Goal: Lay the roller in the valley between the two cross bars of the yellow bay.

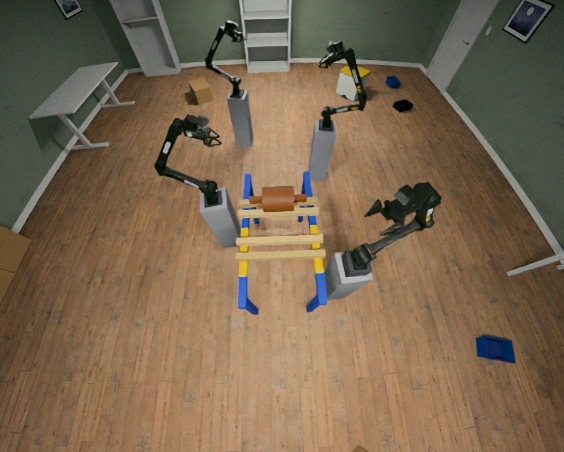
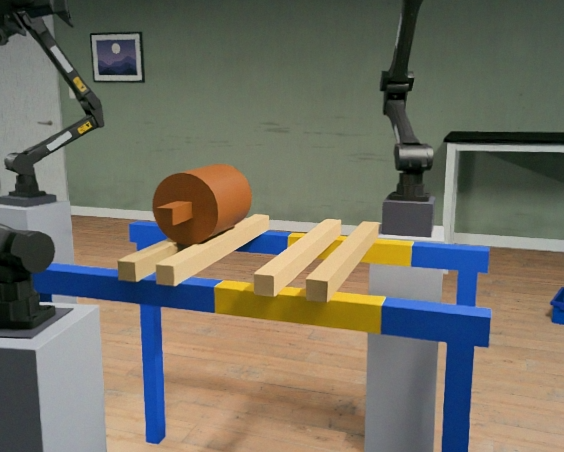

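Note:
The brown roller [image 1: 278, 199] [image 2: 232, 200] lies across two wooden cross bars in the blue part at the frame's far end, its square stub ends sticking out. In the yellow bay [image 1: 243, 269] [image 2: 300, 311], the nearer cross bar [image 1: 280, 255] [image 2: 345, 260] and the farther cross bar [image 1: 280, 241] [image 2: 300, 255] lie parallel with a gap between them. The front right gripper [image 1: 375, 223] is open, right of the frame. The front left gripper [image 1: 219, 140] is open, up and left of the roller. The back left gripper [image 1: 243, 37] and back right gripper [image 1: 322, 65] are high and far from the roller; their openings are unclear.
Grey pedestals [image 1: 218, 220] [image 1: 345, 282] stand close beside the frame at left and right. Two more pedestals [image 1: 241, 120] [image 1: 321, 152] stand behind. A blue bin [image 1: 495, 349] lies on the floor at the right. A white table [image 1: 75, 90] and a cardboard box [image 1: 200, 91] stand farther back.

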